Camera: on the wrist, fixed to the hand. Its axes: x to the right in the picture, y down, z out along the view.
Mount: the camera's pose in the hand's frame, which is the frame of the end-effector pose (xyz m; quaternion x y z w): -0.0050 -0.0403 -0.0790 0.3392 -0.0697 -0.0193 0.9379
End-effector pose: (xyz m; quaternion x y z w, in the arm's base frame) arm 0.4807 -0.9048 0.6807 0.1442 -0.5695 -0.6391 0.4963
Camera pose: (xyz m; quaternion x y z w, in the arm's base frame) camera 0.5233 -0.9527 0.6192 0.2701 -0.7828 -0.4259 0.3646
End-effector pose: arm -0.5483 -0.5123 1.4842 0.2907 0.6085 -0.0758 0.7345
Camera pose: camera -0.6354 -0.5055 1.4683 0.5048 0.4994 -0.3119 0.6312
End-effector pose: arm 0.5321 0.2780 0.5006 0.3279 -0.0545 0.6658 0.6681
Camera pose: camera 0.5401 0.3182 0.4218 0.5816 0.1345 0.6072 0.5244
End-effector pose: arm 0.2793 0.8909 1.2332 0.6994 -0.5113 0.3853 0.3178
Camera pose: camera 0.3002 0.9706 1.2664 0.8005 -0.3575 0.4799 0.0326
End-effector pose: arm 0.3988 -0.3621 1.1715 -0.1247 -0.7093 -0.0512 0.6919
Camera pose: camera 0.4654 -0.4208 1.1735 0.1279 -0.7333 0.1879 0.6408
